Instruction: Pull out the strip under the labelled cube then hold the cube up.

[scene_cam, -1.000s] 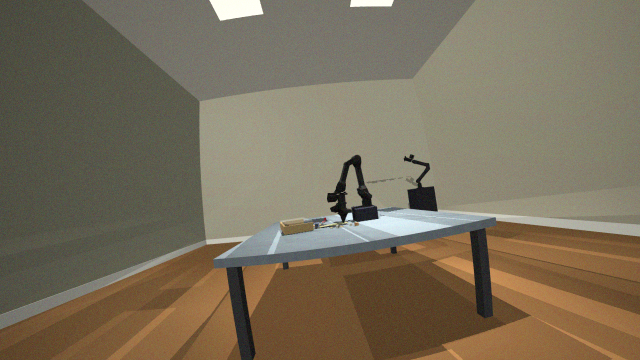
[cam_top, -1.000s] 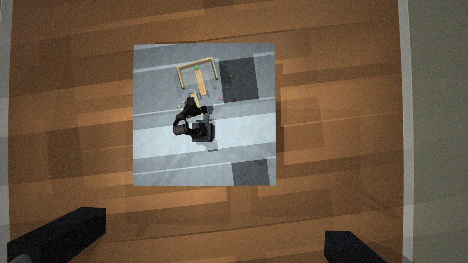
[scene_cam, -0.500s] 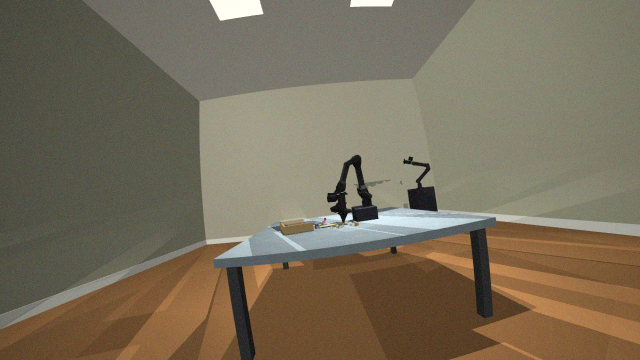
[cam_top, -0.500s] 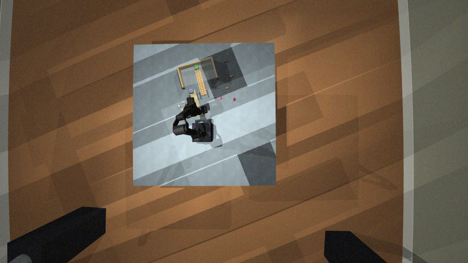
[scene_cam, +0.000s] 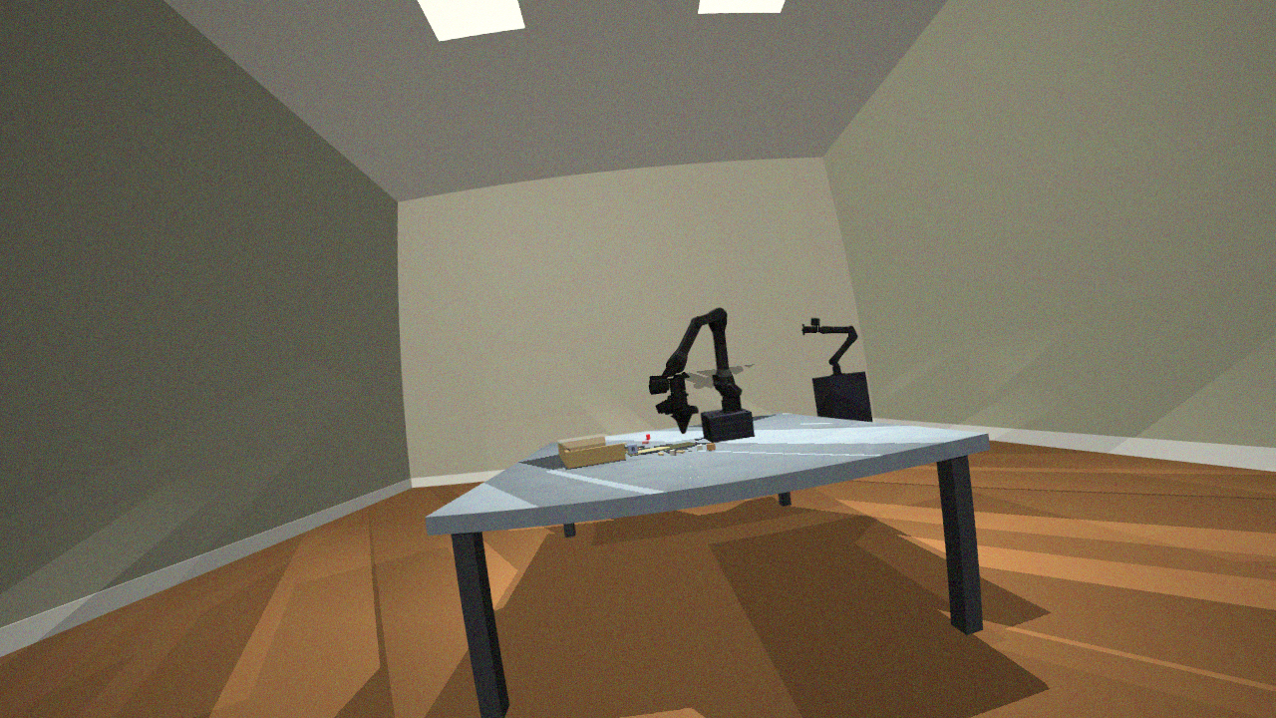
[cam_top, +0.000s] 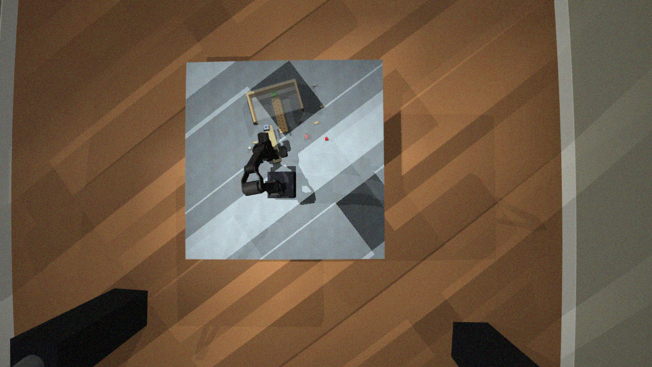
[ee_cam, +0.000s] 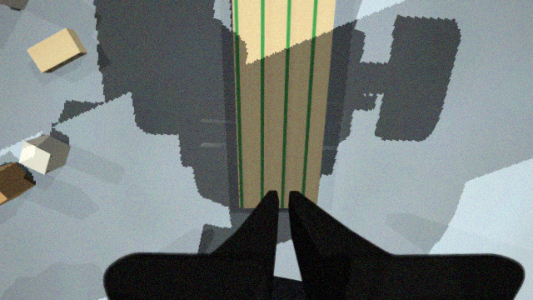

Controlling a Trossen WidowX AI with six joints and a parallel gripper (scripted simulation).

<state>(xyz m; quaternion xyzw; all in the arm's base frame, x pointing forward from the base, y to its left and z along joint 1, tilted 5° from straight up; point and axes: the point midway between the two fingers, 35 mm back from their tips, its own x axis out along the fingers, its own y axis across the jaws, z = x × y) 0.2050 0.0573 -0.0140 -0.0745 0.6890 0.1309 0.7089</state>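
Right now my gripper tip is 190 mm short of the labelled cube, 70 mm to the right of it and 20 mm above it. Round my gripper tip: red block 130 mm ahead, 320 mm to the right, 30 mm below; then pink block 140 mm ahead, 190 mm to the right, 40 mm below; then orange block 70 mm behind, 170 mm to the left, 30 mm below.
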